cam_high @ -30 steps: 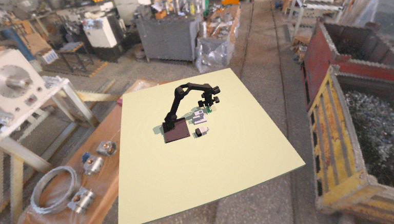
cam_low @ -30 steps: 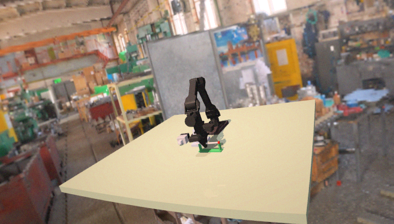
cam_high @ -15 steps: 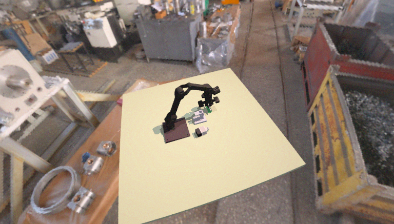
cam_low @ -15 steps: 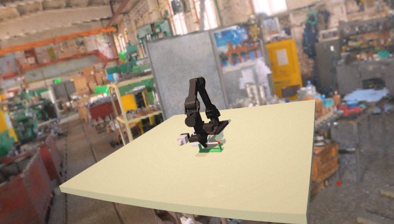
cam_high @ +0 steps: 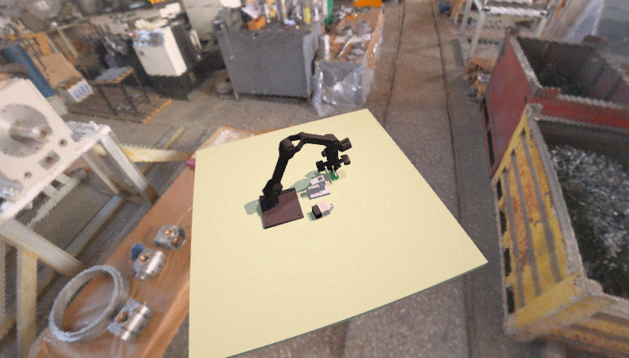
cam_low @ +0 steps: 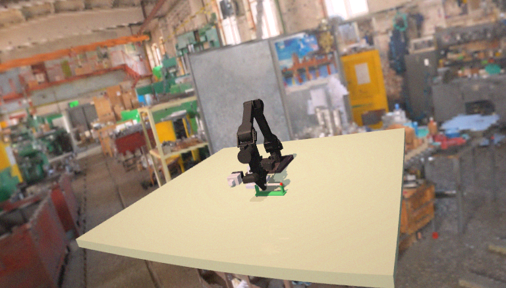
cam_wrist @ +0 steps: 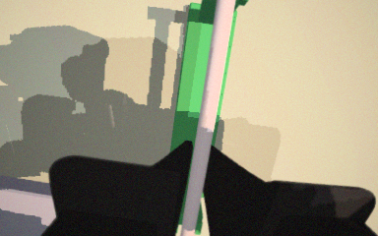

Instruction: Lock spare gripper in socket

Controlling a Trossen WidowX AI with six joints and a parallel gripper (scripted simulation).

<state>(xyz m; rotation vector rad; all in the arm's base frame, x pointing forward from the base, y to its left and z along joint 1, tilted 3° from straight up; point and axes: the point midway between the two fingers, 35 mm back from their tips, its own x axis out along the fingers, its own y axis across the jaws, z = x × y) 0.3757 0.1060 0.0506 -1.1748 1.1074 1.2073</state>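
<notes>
The green cradle is 20 mm to the left of my gripper tip. Round my gripper tip: spare gripper: 130 mm behind, 230 mm to the right; mount: 110 mm behind, 90 mm to the right, 30 mm above.
</notes>
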